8 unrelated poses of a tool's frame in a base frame.
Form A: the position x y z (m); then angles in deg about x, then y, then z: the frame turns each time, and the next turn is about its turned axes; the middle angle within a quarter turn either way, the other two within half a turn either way.
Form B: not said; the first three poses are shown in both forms.
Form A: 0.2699, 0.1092, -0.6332, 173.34, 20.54, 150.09
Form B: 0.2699, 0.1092, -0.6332, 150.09, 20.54, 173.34
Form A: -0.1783, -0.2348, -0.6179, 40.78, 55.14, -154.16
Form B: -0.1783, -0.2348, -0.6179, -154.16, 55.14, 40.78
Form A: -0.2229, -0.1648, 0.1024, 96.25, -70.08, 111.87
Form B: -0.2229, -0.1648, 0.1024, 111.87, -70.08, 96.25
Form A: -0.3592, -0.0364, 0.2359, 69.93, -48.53, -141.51
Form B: -0.3592, -0.0364, 0.2359, -141.51, -48.53, 69.93
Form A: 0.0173, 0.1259, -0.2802, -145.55, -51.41, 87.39
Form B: 0.0173, 0.1259, -0.2802, 87.39, -51.41, -145.55
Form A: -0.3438, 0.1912, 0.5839, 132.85, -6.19, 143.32
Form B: -0.3438, 0.1912, 0.5839, 143.32, -6.19, 132.85
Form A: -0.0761, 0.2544, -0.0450, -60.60, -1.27, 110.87
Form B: -0.0761, 0.2544, -0.0450, 110.87, -1.27, -60.60
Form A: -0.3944, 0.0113, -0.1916, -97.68, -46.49, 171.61
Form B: -0.3944, 0.0113, -0.1916, 171.61, -46.49, -97.68
